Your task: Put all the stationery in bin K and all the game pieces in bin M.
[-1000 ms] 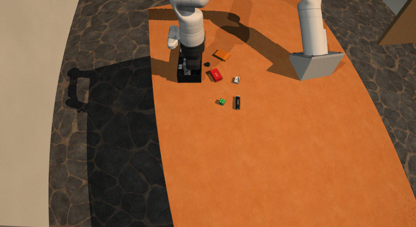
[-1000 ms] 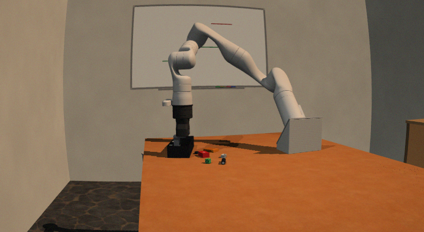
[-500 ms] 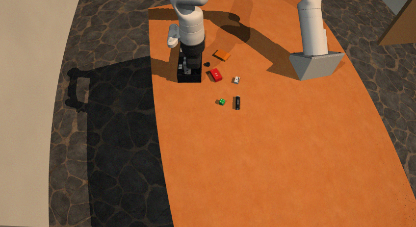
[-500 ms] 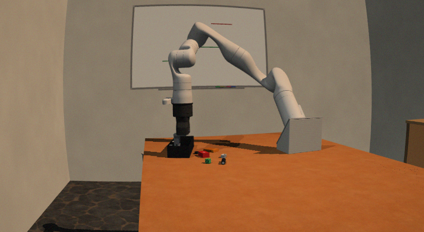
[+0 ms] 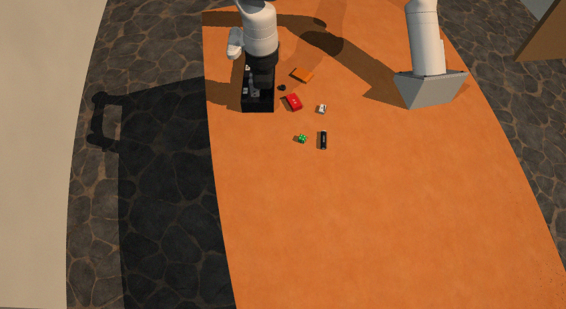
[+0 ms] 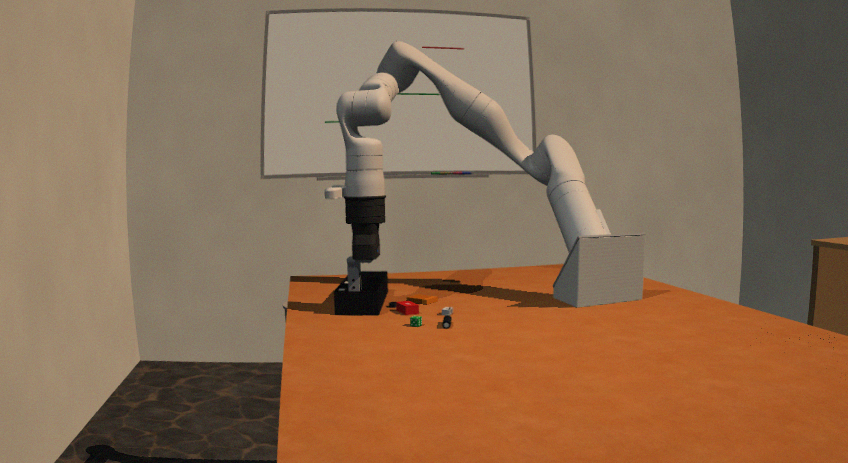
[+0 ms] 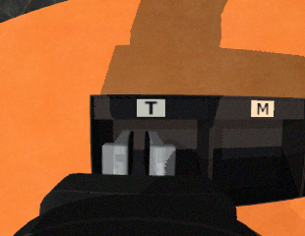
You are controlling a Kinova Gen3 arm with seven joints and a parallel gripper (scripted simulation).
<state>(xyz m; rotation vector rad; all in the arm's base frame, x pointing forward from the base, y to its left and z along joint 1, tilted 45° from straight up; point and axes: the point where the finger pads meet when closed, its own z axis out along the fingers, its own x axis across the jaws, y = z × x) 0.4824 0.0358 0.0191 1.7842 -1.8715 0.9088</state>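
The grey-and-white piece is 170 mm behind my hand, 40 mm to the left of it and 50 mm below it. From my hand the other things lie so: black nut (70 mm behind, 40 mm to the right, 50 mm below); then black row (10 mm behind, 90 mm to the right, 40 mm below); then red 9V battery (100 mm behind, 50 mm below).
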